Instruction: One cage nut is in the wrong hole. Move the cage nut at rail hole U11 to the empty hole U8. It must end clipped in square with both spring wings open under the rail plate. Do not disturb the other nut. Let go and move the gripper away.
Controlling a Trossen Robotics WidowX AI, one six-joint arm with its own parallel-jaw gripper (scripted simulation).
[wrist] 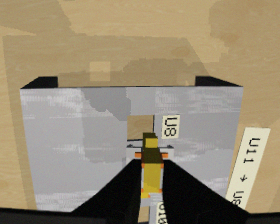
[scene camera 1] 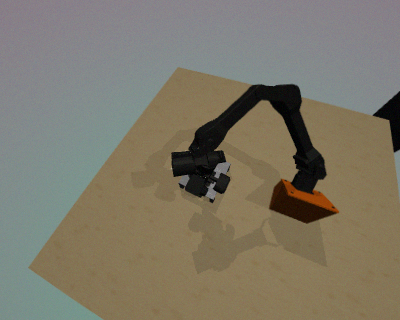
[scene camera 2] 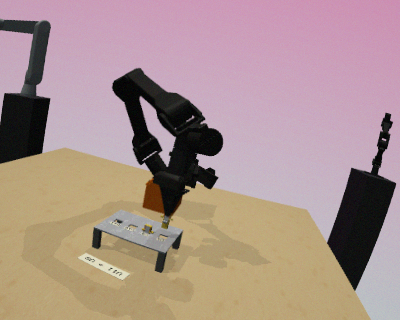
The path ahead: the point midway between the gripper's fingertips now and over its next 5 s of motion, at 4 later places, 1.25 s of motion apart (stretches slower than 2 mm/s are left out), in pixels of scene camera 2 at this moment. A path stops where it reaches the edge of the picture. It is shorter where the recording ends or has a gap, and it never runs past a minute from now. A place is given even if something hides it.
My gripper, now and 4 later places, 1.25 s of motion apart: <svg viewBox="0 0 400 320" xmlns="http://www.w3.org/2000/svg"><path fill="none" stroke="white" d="M167 215L166 227L165 228L165 229L165 229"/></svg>
